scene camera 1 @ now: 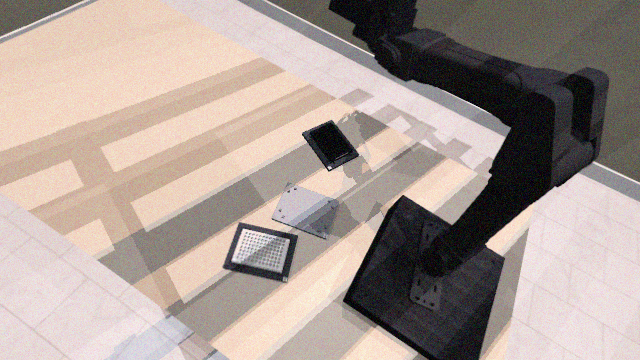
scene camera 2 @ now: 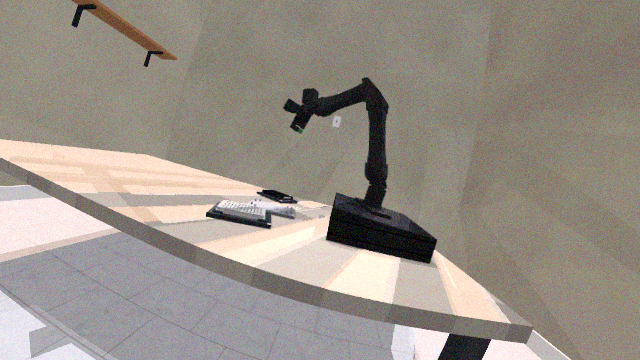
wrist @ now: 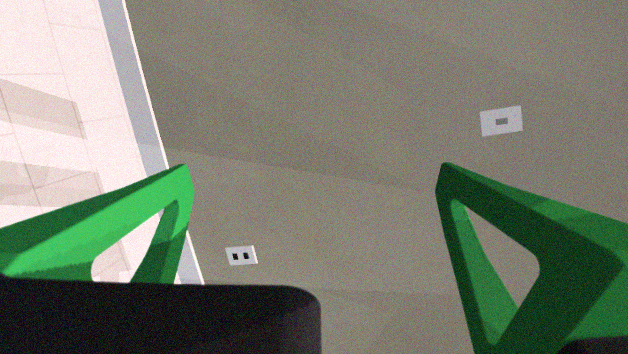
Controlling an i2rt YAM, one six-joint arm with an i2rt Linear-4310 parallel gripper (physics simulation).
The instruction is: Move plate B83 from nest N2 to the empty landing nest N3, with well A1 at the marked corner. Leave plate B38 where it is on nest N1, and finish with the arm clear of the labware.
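Note:
A white plate with a grid of wells (scene camera 1: 262,250) (scene camera 2: 242,209) sits in a dark nest (scene camera 1: 255,271) that has a pale mark at one corner. A black plate (scene camera 1: 331,141) (scene camera 2: 278,195) sits in another dark nest (scene camera 1: 342,160), also with a pale corner mark. Between them lies a flat grey nest plate (scene camera 1: 305,210) (scene camera 2: 275,207) with small pins and no plate on it. No labels are readable, so I cannot tell which plate is B83 or B38. My gripper (scene camera 2: 299,129) (wrist: 314,177) is open and empty, high above the table. Its fingers do not show in scene camera 1.
The arm's black base block (scene camera 1: 420,300) (scene camera 2: 380,235) stands on the striped table (scene camera 2: 370,270), to the right of the nests. A wooden wall shelf (scene camera 2: 125,30) is at the upper left. Two wall sockets (wrist: 501,121) (wrist: 241,255) show beyond the fingers.

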